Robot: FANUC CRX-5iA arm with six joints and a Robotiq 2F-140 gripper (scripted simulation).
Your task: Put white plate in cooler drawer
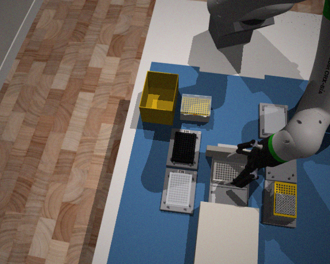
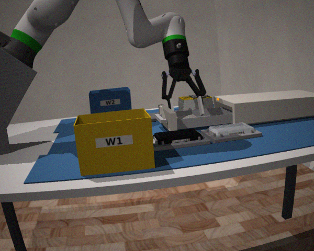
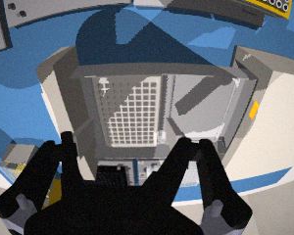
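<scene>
My hand is 30 mm short of the cooler drawer and 30 mm above it. From my hand the other things lie so: black plate: 80 mm behind, 190 mm to the right, 40 mm below; lid: 260 mm behind, 170 mm to the left, 40 mm below; yellow rack: 80 mm ahead, 190 mm to the left.
</scene>
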